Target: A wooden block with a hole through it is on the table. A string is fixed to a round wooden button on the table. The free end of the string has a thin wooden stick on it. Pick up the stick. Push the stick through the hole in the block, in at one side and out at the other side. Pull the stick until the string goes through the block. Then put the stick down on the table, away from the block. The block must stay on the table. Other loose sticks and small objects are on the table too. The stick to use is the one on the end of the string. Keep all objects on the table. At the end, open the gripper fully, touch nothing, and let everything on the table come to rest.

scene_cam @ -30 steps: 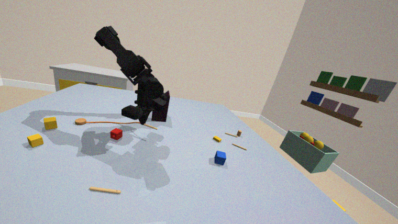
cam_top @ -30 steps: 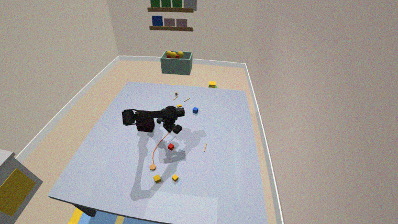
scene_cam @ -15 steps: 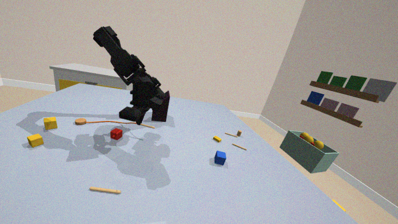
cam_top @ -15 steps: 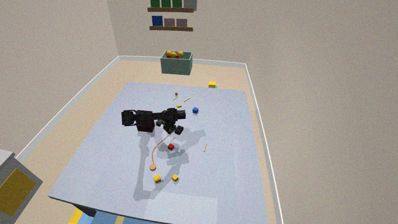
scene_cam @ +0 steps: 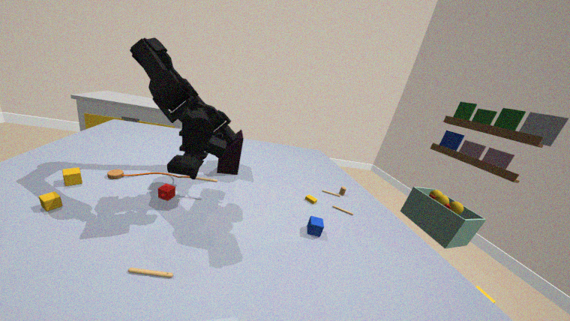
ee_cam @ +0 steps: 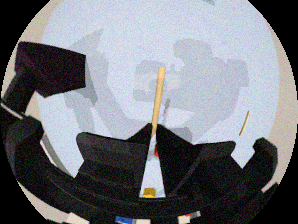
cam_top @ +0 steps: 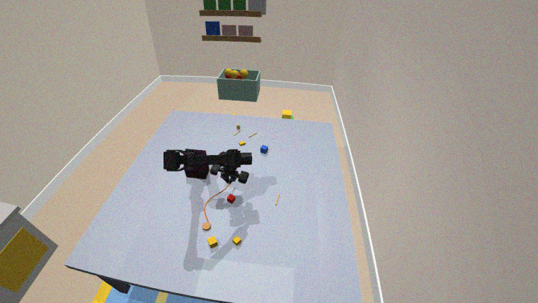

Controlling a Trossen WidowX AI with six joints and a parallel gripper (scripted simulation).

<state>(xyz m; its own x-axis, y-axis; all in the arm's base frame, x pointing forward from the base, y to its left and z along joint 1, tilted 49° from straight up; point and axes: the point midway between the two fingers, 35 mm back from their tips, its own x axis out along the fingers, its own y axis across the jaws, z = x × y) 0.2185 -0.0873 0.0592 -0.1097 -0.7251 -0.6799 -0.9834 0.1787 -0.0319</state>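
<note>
My gripper tip is now 2 cm short of the red block, 7 cm to the left of it and 4 cm above it. Round my gripper tip: blue cube (15 cm ahead, 34 cm to the left, 4 cm below); then small yellow piece (39 cm to the left, 5 cm below); then round wooden button (7 cm behind, 24 cm to the right, 5 cm below).
</note>
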